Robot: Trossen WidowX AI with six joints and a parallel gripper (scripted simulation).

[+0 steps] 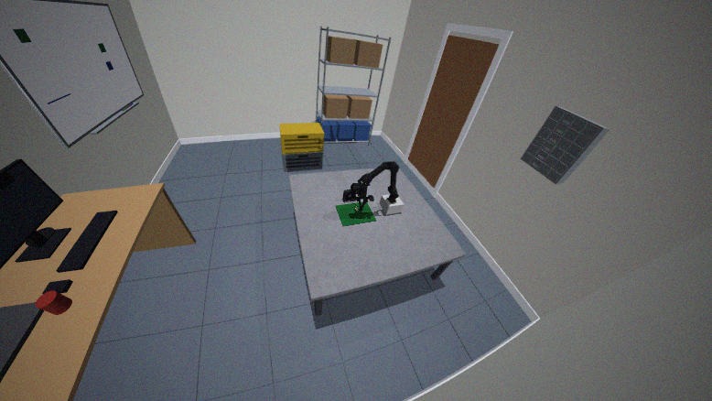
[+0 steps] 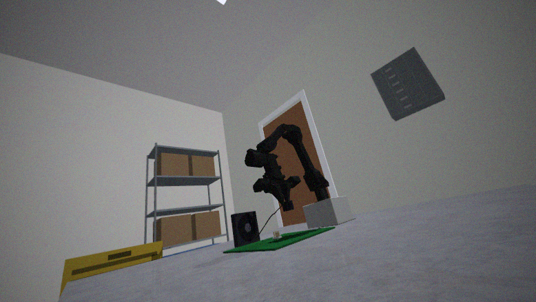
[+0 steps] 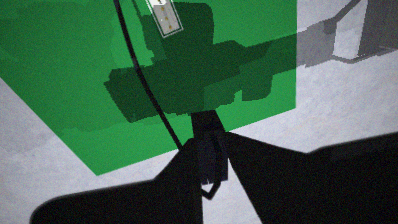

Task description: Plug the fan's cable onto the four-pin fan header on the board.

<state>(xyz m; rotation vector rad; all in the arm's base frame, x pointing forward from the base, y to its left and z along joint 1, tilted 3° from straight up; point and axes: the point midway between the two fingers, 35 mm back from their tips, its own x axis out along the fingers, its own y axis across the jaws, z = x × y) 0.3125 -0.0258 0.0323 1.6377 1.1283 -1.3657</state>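
My gripper tip is 2 cm short of the green board, 4 cm to the left of it and 12 cm above it. Also, from my gripper tip: white four-pin fan header: 1 cm behind, 7 cm to the right, 11 cm below; dark fan plug: 1 cm to the left; black fan: 1 cm behind, 21 cm to the right, 5 cm below.
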